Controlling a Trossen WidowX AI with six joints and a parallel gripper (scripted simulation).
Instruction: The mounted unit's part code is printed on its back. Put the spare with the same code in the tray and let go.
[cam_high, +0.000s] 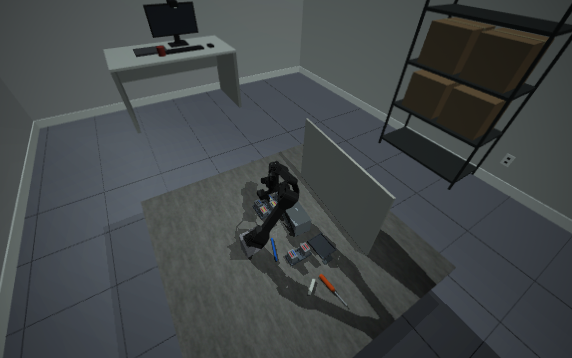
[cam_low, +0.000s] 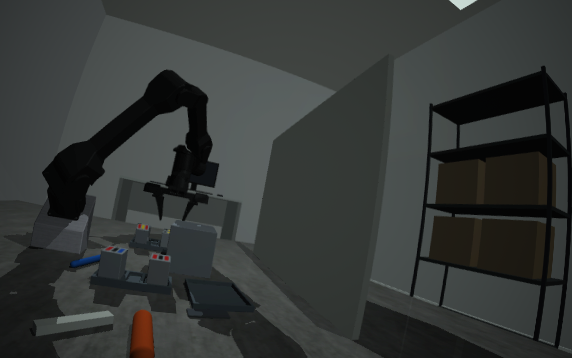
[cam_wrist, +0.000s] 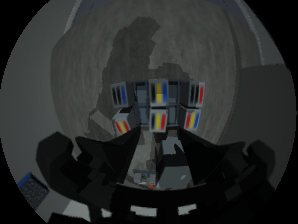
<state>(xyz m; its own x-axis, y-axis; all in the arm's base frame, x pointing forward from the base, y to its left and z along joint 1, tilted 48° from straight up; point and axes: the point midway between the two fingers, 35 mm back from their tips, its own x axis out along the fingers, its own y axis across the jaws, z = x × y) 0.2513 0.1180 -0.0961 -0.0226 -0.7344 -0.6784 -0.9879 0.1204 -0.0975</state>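
My gripper tip is now 40 mm above the grey spare. From my gripper tip the other things lie so: blue pen: 230 mm to the right, 160 mm behind, 80 mm below; mounted unit: 160 mm to the right, 40 mm ahead, 30 mm below; upright white panel: 280 mm ahead, 210 mm to the right, 140 mm above.
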